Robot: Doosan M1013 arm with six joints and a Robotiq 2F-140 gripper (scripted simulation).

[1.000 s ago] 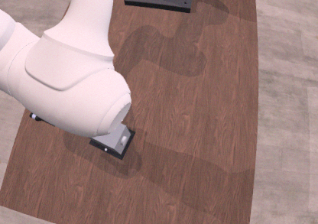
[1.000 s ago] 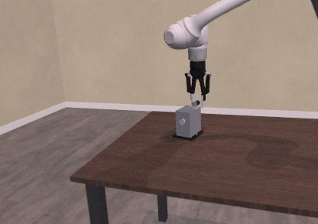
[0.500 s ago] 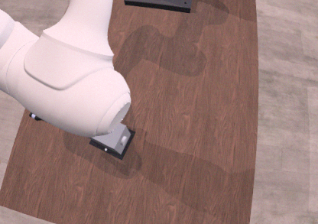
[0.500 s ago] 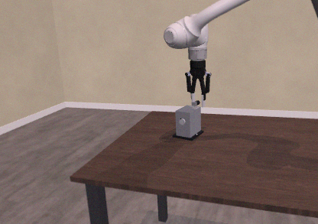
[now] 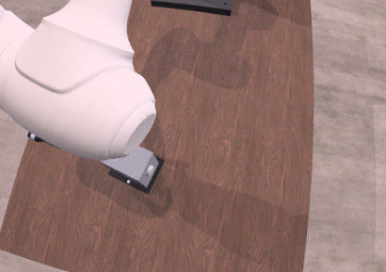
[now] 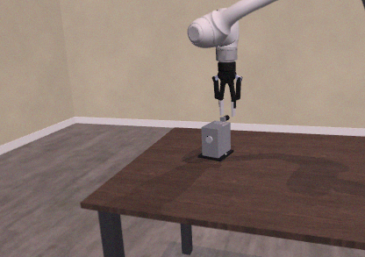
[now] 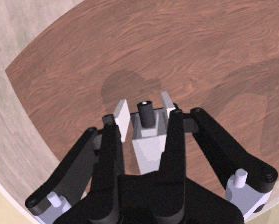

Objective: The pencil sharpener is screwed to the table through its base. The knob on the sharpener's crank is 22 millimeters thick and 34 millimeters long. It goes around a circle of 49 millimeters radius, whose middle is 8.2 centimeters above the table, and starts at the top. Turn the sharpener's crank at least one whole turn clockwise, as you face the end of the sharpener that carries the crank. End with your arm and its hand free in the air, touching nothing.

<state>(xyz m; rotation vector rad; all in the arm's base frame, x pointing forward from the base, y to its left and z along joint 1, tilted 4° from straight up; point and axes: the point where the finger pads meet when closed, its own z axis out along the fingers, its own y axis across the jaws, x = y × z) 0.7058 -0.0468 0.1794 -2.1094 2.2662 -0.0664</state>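
Now: hand 40 mm above the dark crank knob and 20 mm to the right of it.
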